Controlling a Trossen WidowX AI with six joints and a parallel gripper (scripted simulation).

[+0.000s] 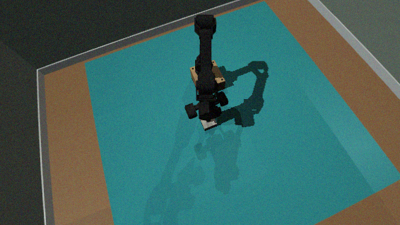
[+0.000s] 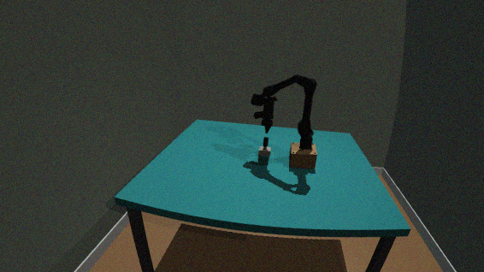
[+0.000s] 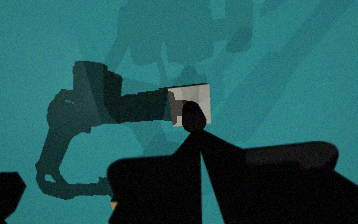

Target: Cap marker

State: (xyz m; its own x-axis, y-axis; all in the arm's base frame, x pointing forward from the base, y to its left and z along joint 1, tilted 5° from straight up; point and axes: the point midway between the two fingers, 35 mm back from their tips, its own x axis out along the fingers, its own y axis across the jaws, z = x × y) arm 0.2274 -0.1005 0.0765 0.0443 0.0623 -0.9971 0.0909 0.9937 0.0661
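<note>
My gripper tip is 50 mm above the round cap.
</note>
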